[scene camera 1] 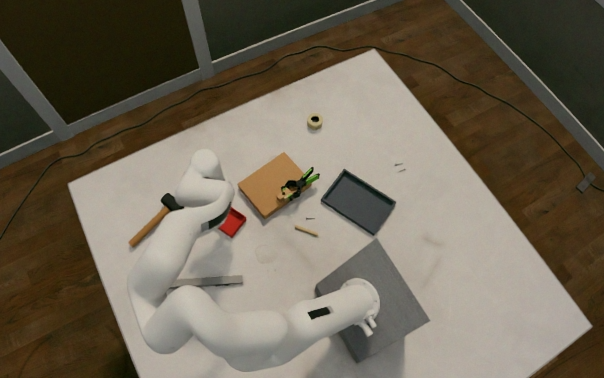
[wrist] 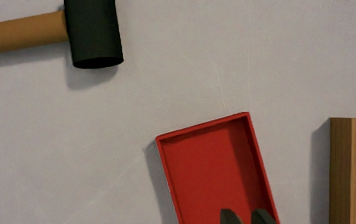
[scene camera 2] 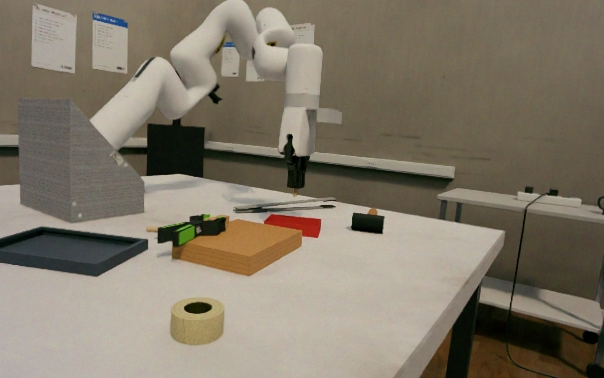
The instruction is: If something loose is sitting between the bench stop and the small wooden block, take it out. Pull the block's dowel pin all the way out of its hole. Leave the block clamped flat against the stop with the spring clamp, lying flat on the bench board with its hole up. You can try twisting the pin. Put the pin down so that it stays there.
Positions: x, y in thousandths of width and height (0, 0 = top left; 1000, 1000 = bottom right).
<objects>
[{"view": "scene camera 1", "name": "wooden bench board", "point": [433, 496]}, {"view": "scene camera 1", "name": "dark tray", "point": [599, 538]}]
</objects>
